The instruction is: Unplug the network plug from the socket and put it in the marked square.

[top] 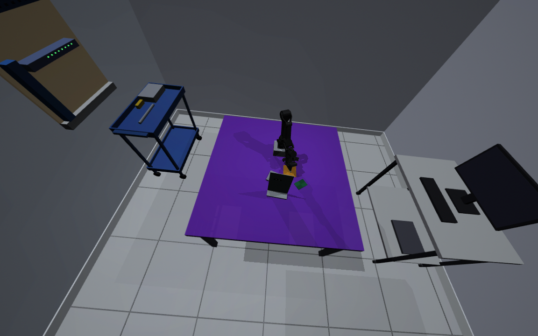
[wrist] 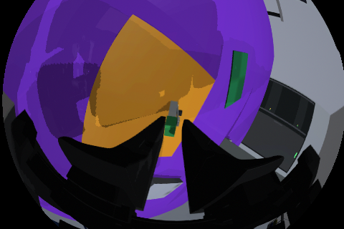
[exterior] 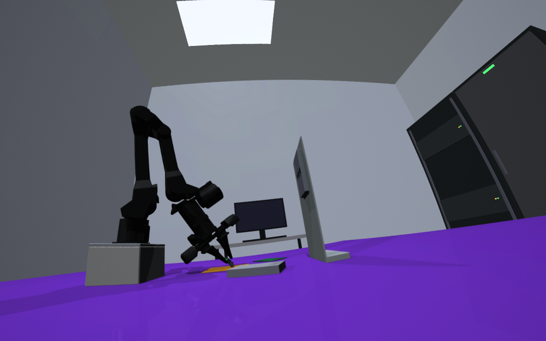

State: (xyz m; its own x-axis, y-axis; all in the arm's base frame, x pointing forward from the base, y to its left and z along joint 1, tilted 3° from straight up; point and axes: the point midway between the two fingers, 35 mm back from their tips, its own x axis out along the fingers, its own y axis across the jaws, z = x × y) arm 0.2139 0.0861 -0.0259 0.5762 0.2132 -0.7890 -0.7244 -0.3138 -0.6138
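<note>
The network plug lies right at my gripper tip. The rest, counted from my gripper tip: flat grey block: 70 mm ahead, 160 mm to the right, 10 mm below; then orange square: 10 mm behind, 20 mm below; then green patch: 120 mm ahead, 90 mm to the left, 20 mm below.
</note>
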